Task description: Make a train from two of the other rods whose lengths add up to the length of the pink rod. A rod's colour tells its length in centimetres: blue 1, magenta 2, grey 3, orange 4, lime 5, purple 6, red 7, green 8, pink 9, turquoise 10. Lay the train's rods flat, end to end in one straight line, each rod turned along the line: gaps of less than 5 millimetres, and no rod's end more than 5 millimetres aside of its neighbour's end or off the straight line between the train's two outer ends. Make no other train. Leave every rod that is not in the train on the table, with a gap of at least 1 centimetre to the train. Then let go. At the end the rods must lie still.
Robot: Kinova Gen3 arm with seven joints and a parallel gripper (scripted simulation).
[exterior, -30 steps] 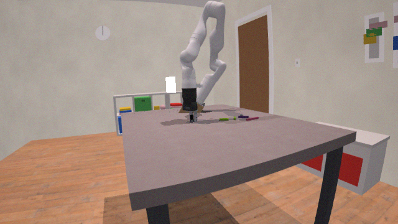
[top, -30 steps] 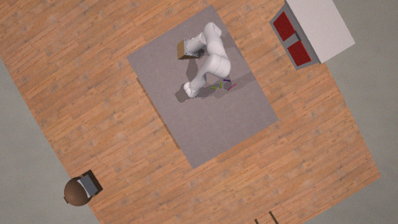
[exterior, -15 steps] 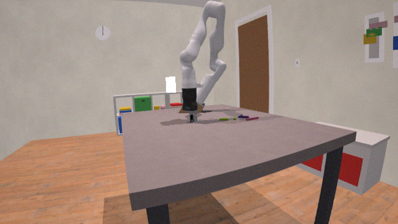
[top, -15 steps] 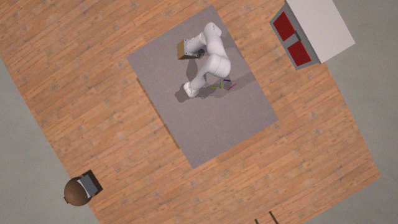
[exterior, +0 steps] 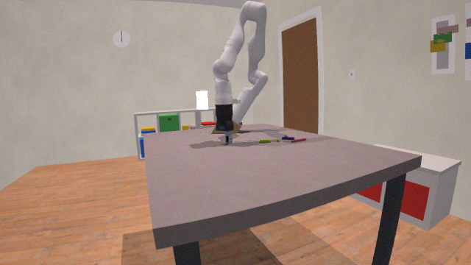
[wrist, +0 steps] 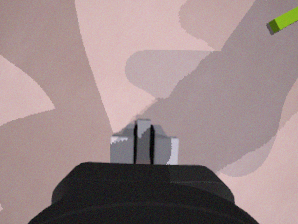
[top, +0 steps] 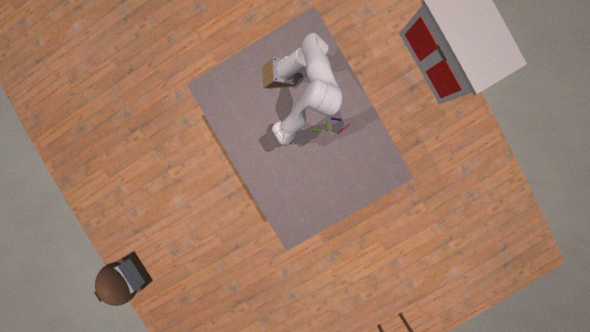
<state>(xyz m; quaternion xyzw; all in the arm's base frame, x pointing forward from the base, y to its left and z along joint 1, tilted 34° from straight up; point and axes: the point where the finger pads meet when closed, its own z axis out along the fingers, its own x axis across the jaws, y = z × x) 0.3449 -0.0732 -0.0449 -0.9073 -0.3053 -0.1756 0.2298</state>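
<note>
The dark grey rod lies 1 cm below my hand. Round my hand: pink rod 7 cm ahead, 32 cm to the left, 1 cm below; then purple rod 29 cm to the left, 1 cm below.
</note>
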